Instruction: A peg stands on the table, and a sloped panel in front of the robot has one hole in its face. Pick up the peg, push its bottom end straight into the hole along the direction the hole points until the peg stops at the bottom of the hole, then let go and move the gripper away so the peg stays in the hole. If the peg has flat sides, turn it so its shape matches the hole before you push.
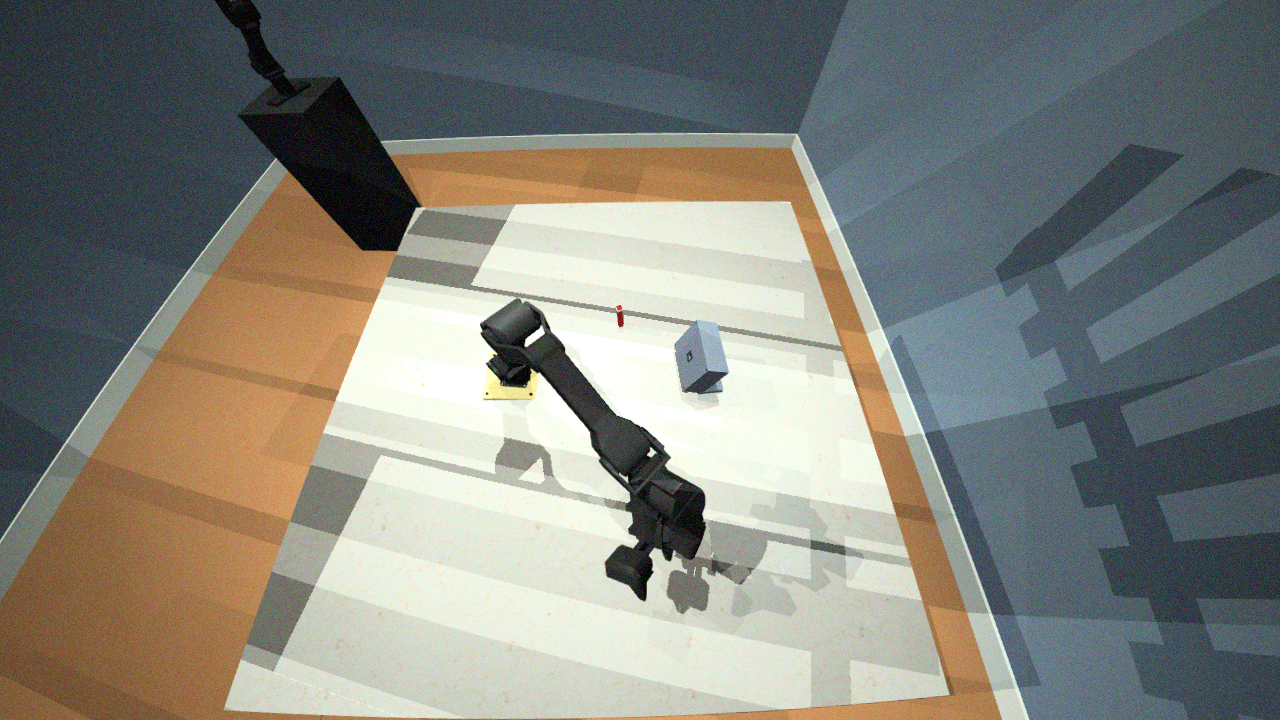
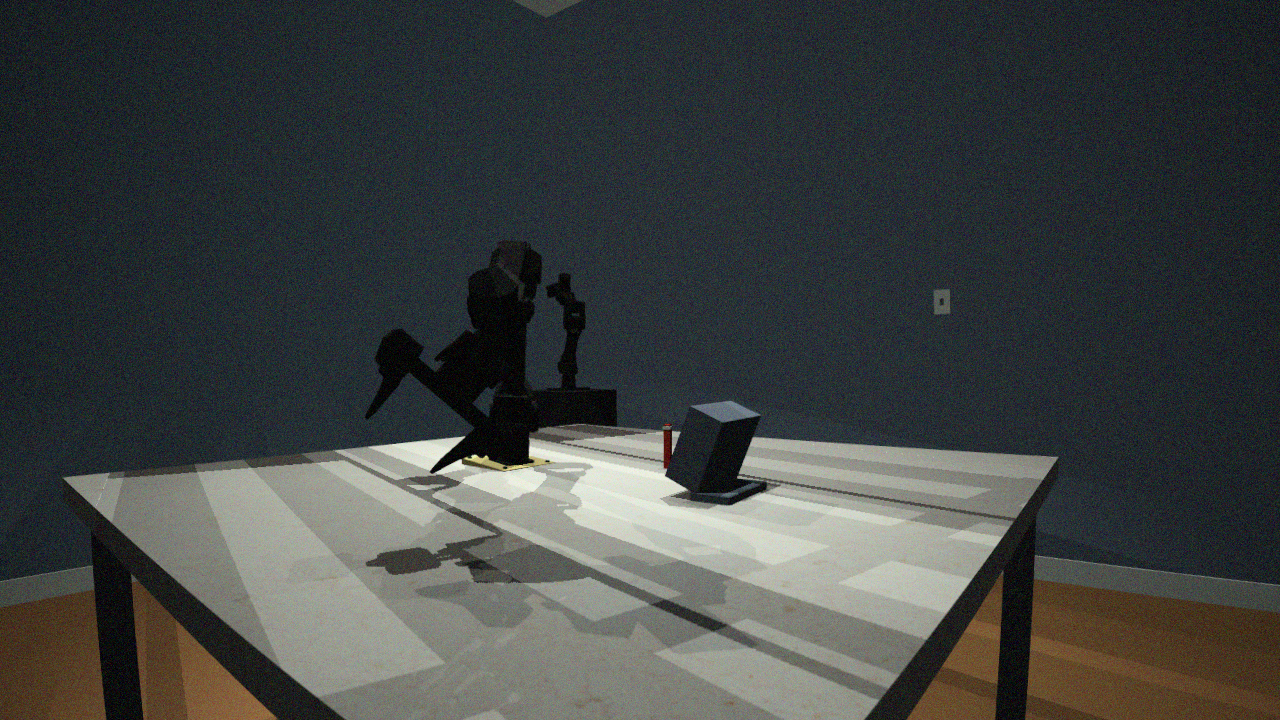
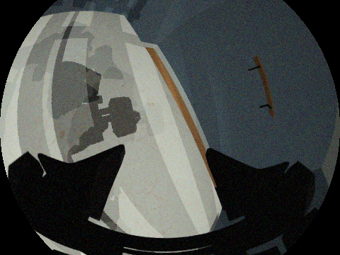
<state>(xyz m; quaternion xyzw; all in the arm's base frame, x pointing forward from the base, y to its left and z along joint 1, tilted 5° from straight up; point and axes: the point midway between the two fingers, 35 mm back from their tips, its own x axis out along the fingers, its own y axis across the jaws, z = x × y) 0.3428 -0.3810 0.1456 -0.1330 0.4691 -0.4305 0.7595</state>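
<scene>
Right now the sloped panel is 450 mm to the left of my gripper tip, 90 mm ahead of it and 40 mm below it. Also, from my gripper tip: red peg: 570 mm to the left, 110 mm behind, 50 mm below.
</scene>
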